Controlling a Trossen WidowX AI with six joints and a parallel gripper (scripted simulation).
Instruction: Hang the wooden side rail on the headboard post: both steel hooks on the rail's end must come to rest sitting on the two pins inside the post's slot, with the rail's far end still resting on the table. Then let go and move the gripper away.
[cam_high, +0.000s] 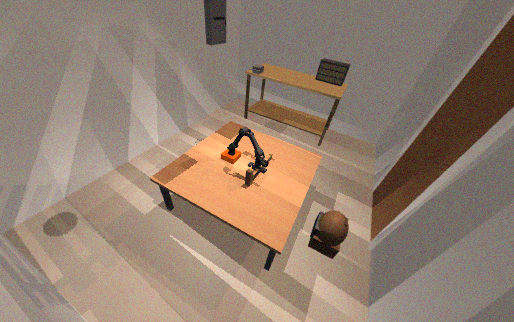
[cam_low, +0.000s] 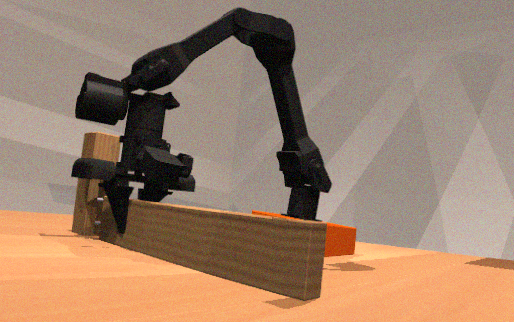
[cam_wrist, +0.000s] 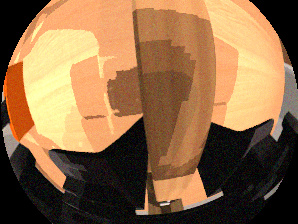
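Now: the headboard post 1 cm behind my gripper tip, 14 cm to the right of it and 6 cm above it.
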